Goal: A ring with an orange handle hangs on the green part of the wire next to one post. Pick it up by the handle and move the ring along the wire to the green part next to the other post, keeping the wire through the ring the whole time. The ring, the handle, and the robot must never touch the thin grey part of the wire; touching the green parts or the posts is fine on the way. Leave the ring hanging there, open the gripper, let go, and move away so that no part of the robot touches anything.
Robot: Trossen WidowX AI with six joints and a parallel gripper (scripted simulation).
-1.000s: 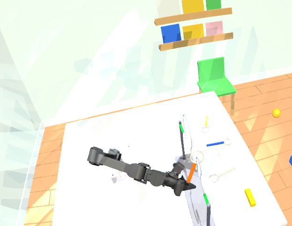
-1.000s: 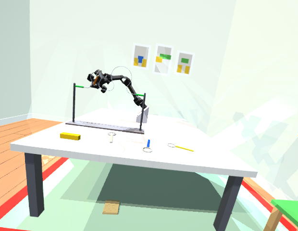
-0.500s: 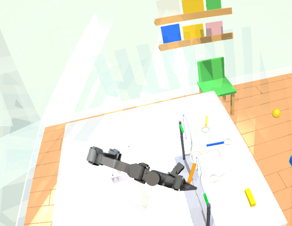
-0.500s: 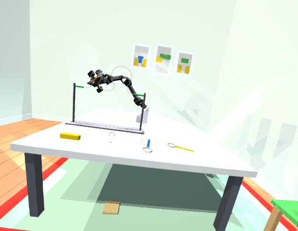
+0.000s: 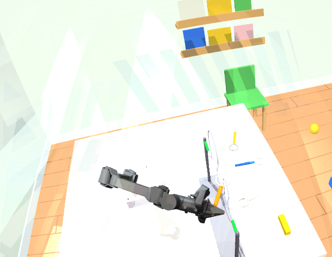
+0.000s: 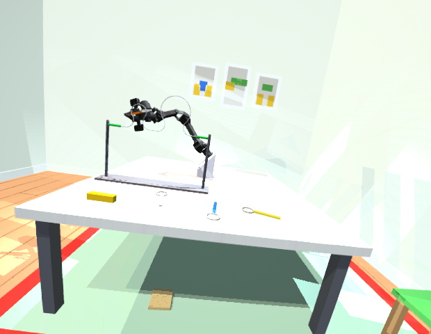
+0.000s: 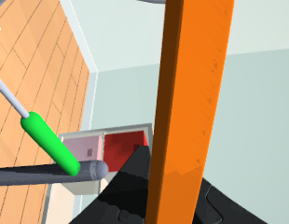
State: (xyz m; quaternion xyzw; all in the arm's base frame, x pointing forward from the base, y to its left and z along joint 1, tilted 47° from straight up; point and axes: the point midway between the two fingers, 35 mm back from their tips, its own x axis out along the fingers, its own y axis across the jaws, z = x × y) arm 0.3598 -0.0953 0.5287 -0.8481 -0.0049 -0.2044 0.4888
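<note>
Now: the orange-handled ring 9 cm to the left of my gripper tip and 2 cm above it. Round my gripper tip: blue-handled ring (24 cm ahead, 58 cm to the left, 37 cm below); yellow block (31 cm ahead, 11 cm to the left, 36 cm below); white-handled ring (18 cm ahead, 32 cm to the left, 37 cm below).
</note>
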